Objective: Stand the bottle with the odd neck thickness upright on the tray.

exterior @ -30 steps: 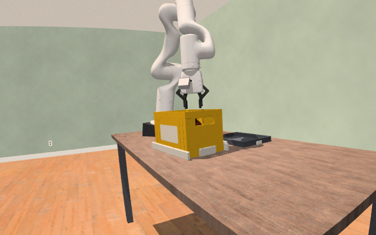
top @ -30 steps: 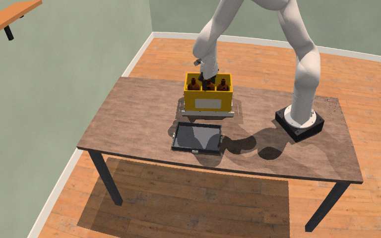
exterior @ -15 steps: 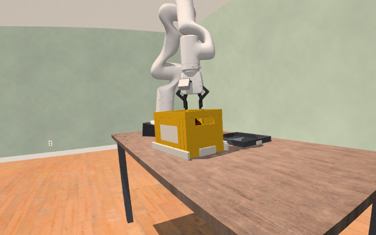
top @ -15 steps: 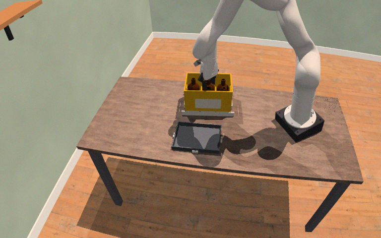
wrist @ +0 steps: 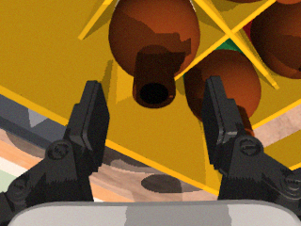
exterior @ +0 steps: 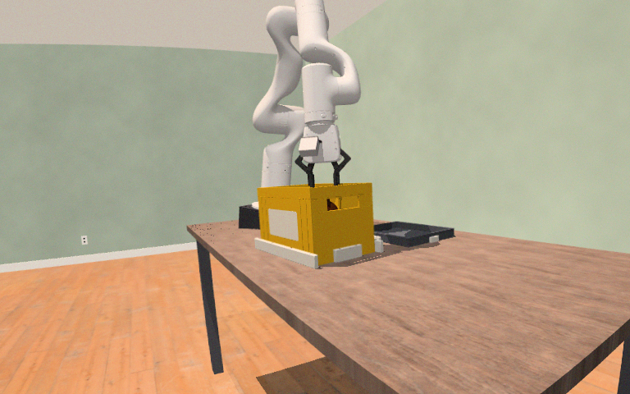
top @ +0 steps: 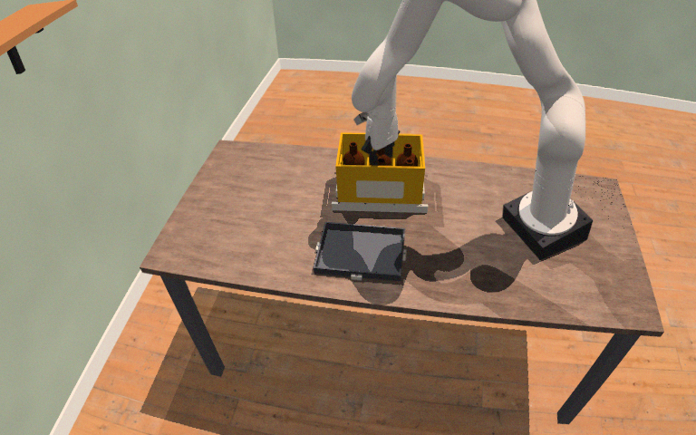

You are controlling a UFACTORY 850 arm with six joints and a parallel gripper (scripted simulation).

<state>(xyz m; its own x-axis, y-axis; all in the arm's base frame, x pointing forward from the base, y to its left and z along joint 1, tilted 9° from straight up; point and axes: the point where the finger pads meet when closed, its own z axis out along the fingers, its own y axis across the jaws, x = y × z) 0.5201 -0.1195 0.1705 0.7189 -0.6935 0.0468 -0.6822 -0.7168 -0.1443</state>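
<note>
Right now the yellow crate is 40 mm to the right of my hand and 100 mm below it. The rest, counted from my hand: dark tray: 50 mm ahead, 240 mm to the left, 170 mm below.
</note>
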